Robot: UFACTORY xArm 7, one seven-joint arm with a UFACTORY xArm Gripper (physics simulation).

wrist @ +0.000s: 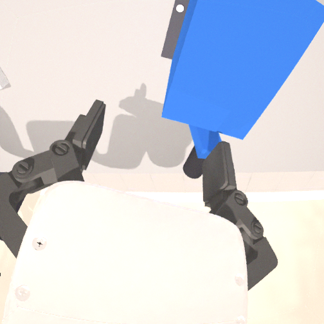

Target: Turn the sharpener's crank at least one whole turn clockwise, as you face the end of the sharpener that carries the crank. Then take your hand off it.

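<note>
The sharpener [245,65] is a large blue block at the upper right of the wrist view, with a dark grey base plate [171,35] showing along its left side. Its blue crank arm [204,140] sticks out below the body's lower edge, and a black handle [192,164] shows at the arm's lower end. My gripper [159,134] is wide open with nothing between its fingers. Its right finger overlaps the crank arm and lies just right of the handle in the view; whether they touch I cannot tell. Part of the crank is hidden behind that finger and the body.
The pale table top [45,45] carries shadows of the gripper and sharpener. Its front edge [295,182] runs across the view below the sharpener, with a pale yellowish floor beyond. A corner of a light object [3,80] shows at the left edge.
</note>
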